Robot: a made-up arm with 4 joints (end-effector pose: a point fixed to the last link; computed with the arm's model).
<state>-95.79 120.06 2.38 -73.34</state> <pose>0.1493 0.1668 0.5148 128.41 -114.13 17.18</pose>
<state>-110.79 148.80 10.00 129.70</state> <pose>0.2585 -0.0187 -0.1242 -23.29 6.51 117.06</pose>
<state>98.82 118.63 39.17 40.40</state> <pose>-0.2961 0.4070 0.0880 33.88 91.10 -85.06</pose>
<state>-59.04 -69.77 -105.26 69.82</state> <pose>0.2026 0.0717 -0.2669 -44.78 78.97 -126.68</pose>
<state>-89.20 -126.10 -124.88 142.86</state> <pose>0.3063 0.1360 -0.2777 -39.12 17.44 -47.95</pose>
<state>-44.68 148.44 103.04 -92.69</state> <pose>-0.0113 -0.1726 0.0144 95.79 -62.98 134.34</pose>
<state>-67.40 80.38 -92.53 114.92</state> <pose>0.0794 0.0393 0.4090 94.16 30.06 37.98</pose>
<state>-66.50 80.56 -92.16 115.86</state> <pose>0.0830 0.0440 0.4077 94.15 28.45 36.58</pose>
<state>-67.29 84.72 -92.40 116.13</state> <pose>0.0921 0.0645 0.4084 91.27 31.18 34.21</pose>
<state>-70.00 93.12 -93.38 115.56</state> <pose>0.1044 0.1032 0.4079 84.98 38.33 30.96</pose>
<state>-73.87 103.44 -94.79 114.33</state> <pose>0.1128 0.1512 0.4021 76.51 47.19 27.57</pose>
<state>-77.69 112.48 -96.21 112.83</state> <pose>0.1136 0.1935 0.3933 68.45 54.79 24.96</pose>
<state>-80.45 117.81 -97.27 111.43</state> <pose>0.1098 0.2177 0.3883 63.32 59.69 23.86</pose>
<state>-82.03 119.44 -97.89 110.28</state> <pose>0.1053 0.2236 0.3901 61.45 62.31 24.29</pose>
